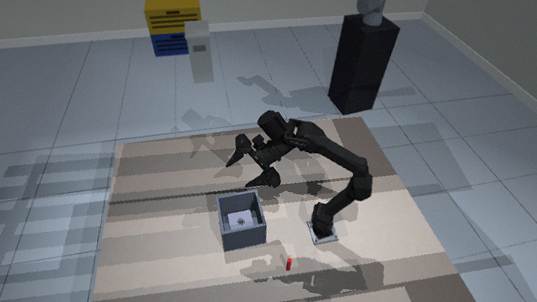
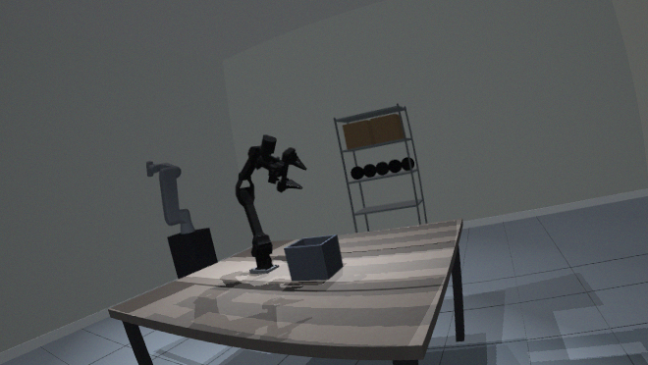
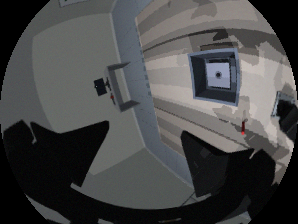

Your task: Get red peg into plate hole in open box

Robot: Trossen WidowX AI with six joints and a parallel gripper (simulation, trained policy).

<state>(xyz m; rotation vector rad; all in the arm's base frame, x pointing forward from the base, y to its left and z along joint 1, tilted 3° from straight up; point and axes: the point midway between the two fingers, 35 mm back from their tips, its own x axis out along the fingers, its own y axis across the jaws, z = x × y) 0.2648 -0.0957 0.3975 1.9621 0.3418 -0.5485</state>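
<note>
Right now the red peg is 340 mm below my gripper tip, 180 mm to the left of it and 130 mm behind it.
</note>
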